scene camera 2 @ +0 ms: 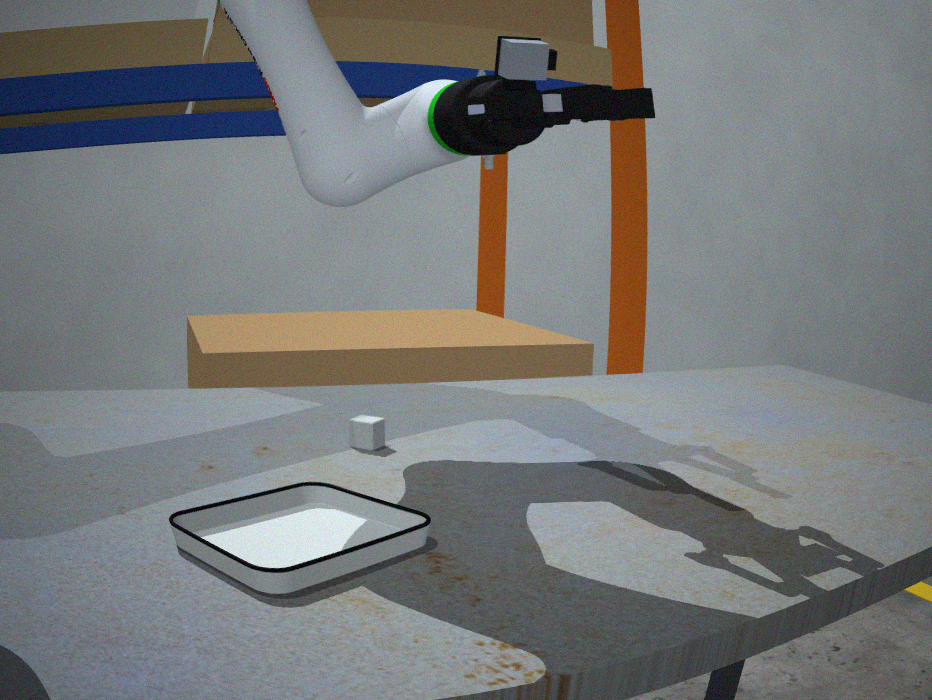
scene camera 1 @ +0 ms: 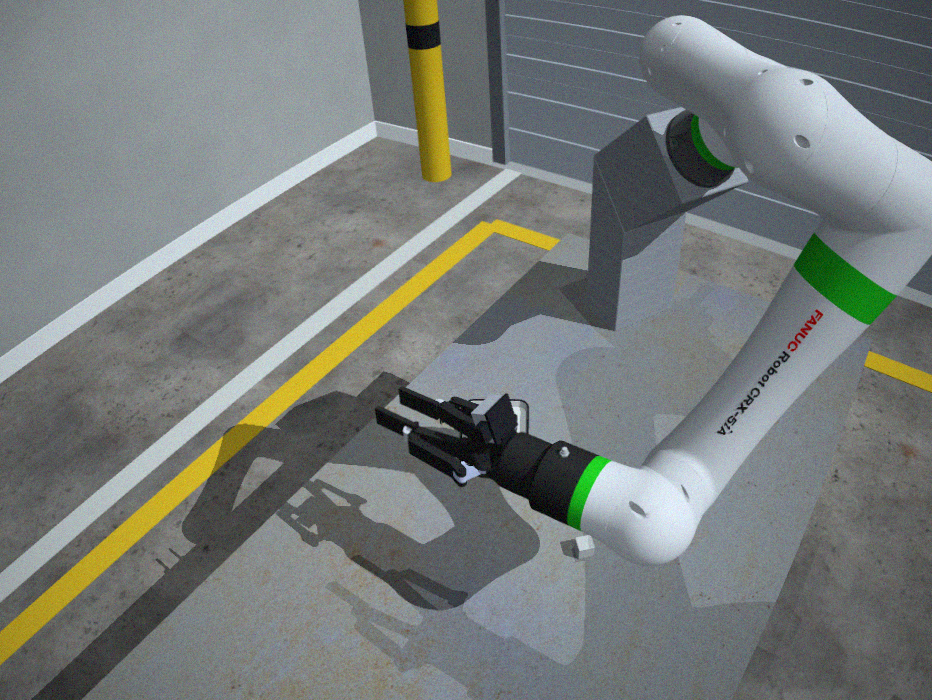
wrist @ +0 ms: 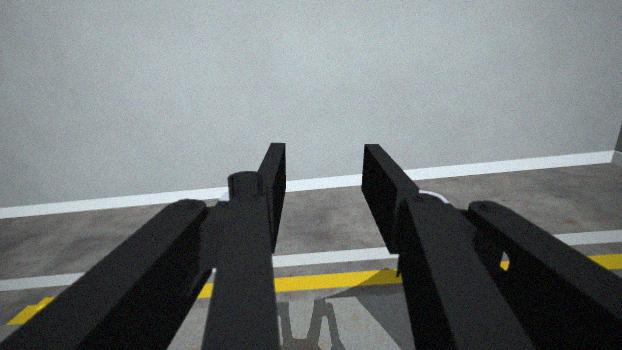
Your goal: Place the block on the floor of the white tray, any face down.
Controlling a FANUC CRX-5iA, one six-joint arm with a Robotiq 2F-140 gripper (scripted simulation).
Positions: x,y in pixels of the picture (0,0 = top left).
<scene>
my gripper: scene camera 2 625,101; scene camera 1; wrist
same spot on my gripper: [wrist: 553,289] = [scene camera 1: 472,411]
</scene>
